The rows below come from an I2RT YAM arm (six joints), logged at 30 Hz.
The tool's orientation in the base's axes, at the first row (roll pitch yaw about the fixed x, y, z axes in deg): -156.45 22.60 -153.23
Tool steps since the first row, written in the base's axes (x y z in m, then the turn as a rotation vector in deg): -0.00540 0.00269 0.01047 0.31 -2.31 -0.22; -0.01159 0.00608 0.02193 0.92 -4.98 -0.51; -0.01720 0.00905 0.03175 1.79 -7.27 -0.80; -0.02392 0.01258 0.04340 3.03 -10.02 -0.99; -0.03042 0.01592 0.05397 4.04 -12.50 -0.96
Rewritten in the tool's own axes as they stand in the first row. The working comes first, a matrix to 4 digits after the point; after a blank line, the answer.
The tool's axes in the first row as the columns of a matrix, in the base's axes (used below as rounded here):
-0.8243 -0.2758 0.4945
-0.4158 0.8876 -0.1981
-0.3843 -0.3689 -0.8463

-0.00069 0.00001 -0.01206 0.79 -2.05 0.80; -0.00140 0.00050 -0.02550 1.51 -4.49 1.87; -0.00179 0.00106 -0.03717 1.85 -6.65 3.00; -0.00219 0.00175 -0.05105 2.05 -9.36 4.32; -0.00229 0.00261 -0.06387 2.24 -11.86 5.29
